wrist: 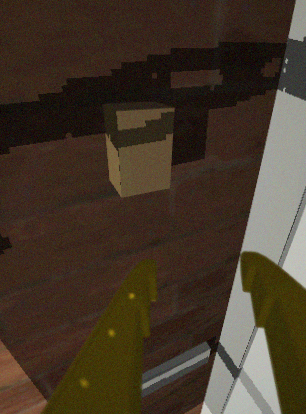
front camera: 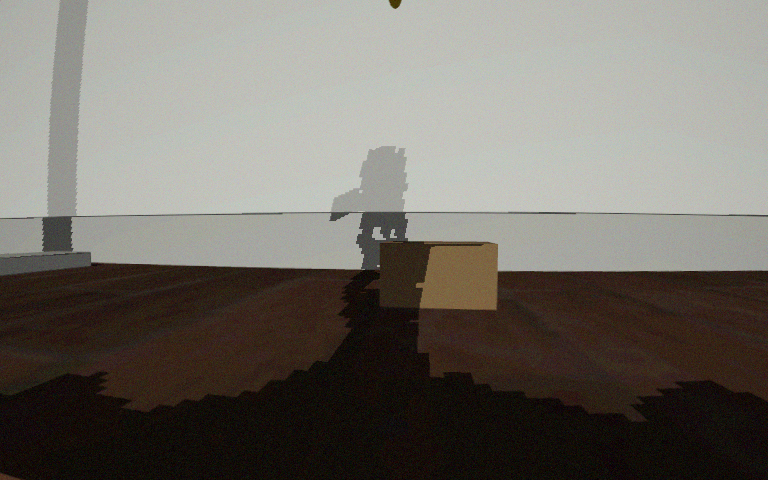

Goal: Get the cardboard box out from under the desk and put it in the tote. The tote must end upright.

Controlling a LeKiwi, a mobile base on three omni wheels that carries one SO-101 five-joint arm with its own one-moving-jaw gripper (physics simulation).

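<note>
The cardboard box stands on the dark wood floor, a little right of centre in the front view, partly in shadow. In the wrist view it lies beyond the jaw tips, up and to the left, clear of both jaws. My gripper is open and empty, with a V-shaped gap between its two yellow jaws. A small yellow tip of the arm or gripper shows at the top edge of the front view. The tote does not show in either view.
A pale wall with a baseboard runs behind the box. A low grey bar lies on the floor at the left of the front view. Shadows of the arm and an upright post fall on the wall.
</note>
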